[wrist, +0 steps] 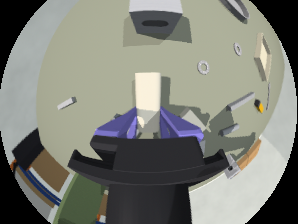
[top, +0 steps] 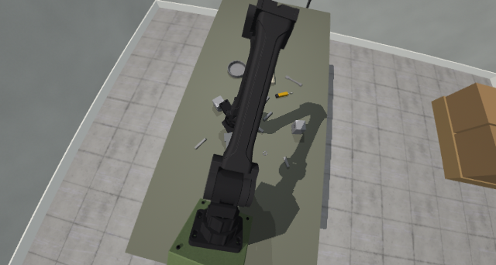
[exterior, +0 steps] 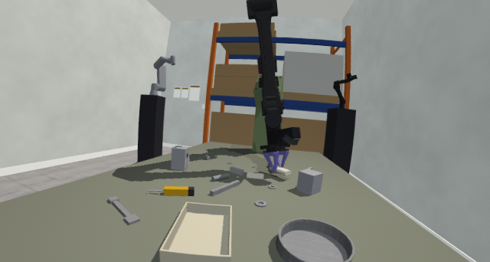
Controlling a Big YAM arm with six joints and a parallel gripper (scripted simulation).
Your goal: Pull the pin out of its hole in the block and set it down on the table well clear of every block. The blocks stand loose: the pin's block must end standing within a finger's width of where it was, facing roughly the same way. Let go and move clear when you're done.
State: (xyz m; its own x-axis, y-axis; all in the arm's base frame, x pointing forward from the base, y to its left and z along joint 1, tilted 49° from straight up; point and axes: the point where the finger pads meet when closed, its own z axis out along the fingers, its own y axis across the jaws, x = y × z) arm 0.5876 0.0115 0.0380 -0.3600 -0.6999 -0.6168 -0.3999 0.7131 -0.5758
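My hand is 3 cm short of the cream piece, 8 cm to the left of it and 2 cm above it. Also, from my hand: cream tray 36 cm ahead, 20 cm to the right, 2 cm below; round grey dish 39 cm ahead, 1 cm to the right, 2 cm below; cream pin 1 cm ahead, 1 cm to the left.
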